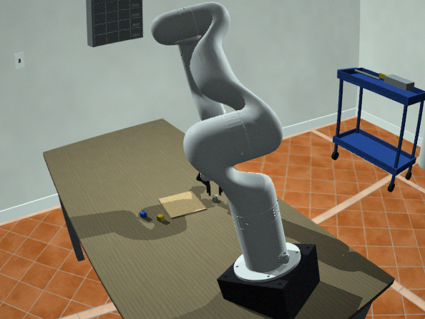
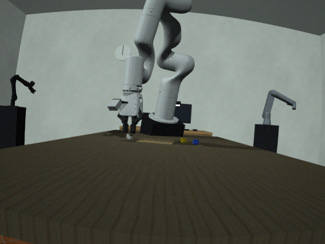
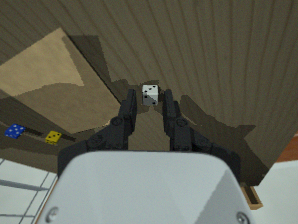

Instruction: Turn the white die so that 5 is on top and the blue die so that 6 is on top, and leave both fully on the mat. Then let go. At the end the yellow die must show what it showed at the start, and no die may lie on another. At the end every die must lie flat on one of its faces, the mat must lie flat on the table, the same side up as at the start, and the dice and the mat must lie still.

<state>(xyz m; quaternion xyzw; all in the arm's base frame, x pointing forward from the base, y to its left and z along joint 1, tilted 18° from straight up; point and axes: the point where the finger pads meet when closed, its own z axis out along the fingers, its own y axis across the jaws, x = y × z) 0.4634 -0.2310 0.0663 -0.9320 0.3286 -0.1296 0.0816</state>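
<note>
The white die lies 40 mm below my hand and 10 mm behind it. Also, from my hand: tan mat 110 mm to the left, 60 mm ahead, 40 mm below; then yellow die 240 mm to the left, 40 mm below, 30 mm ahead; then blue die 270 mm to the left, 90 mm ahead, 40 mm below.
</note>
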